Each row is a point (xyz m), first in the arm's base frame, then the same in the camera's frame.
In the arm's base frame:
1: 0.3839 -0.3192 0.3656
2: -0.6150 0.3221 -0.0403
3: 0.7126 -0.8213 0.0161
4: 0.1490 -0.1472 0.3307
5: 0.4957 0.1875 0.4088
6: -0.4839 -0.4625 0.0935
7: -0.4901 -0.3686 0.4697
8: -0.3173 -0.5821 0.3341
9: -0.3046 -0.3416 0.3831
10: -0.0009 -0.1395 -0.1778
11: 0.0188 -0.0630 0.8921
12: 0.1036 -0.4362 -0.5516
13: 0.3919 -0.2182 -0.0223
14: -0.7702 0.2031 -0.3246
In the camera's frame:
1: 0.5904 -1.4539 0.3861
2: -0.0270 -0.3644 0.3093
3: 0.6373 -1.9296 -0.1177
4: 0.4578 -1.1962 0.4309
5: 0.9221 -1.0765 0.5228
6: -0.2601 -1.1335 0.2390
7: -0.2043 -1.1540 0.6222
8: -0.1543 -1.3739 0.4149
9: -0.0313 -1.1856 0.5139
10: 0.3027 -0.9851 -0.0301
11: 0.4082 -1.2236 1.0106
12: 0.2423 -1.1818 -0.4732
13: 0.6241 -1.2629 0.0352
14: -0.2332 -0.3224 0.0358

